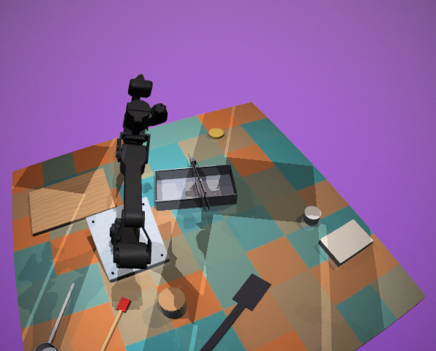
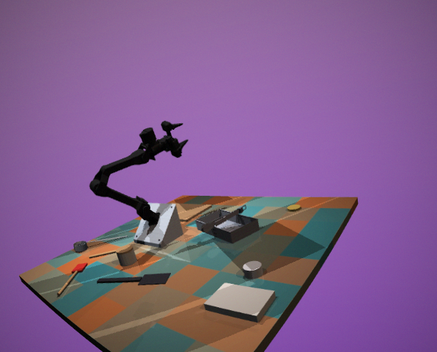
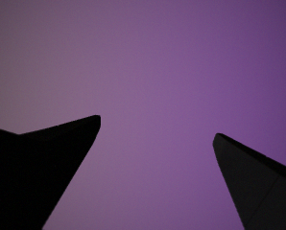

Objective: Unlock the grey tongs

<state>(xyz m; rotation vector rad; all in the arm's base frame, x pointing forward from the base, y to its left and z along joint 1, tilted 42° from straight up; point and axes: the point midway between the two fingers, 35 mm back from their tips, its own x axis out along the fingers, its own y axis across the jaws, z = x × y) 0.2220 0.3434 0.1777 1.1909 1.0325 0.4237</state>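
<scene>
The roasting tin lies 150 mm ahead of my gripper tip, 50 mm to the right of it and 470 mm below it. Round my gripper tip: black spatula: 10 mm behind, 550 mm to the right, 500 mm below; then wooden board: 310 mm behind, 190 mm to the left, 490 mm below; then pale flat block: 460 mm ahead, 580 mm to the right, 490 mm below.
</scene>
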